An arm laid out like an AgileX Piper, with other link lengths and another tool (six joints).
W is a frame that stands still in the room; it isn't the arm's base.
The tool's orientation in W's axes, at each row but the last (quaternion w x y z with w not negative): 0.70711 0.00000 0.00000 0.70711; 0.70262 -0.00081 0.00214 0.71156; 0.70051 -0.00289 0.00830 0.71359; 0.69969 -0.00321 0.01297 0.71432; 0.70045 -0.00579 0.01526 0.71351; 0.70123 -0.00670 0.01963 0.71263; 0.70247 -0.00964 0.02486 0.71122
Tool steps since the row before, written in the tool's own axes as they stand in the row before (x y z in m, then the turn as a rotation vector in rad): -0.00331 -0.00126 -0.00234 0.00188 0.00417 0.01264; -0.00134 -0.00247 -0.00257 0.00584 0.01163 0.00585; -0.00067 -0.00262 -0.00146 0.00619 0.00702 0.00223; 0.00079 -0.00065 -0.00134 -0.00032 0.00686 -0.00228; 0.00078 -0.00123 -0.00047 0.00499 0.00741 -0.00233; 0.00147 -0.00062 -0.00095 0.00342 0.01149 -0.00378; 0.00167 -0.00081 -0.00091 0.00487 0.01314 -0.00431
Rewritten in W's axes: 0.00126 -0.00331 -0.00234 -0.00417 0.00188 0.01264; 0.00248 -0.00132 -0.00257 -0.01169 0.00572 0.00585; 0.00262 -0.00064 -0.00147 -0.00712 0.00609 0.00219; 0.00062 0.00077 -0.00137 -0.00688 -0.00051 -0.00218; 0.00121 0.00079 -0.00051 -0.00753 0.00478 -0.00238; 0.00058 0.00144 -0.00102 -0.01161 0.00309 -0.00369; 0.00077 0.00163 -0.00101 -0.01329 0.00450 -0.00425
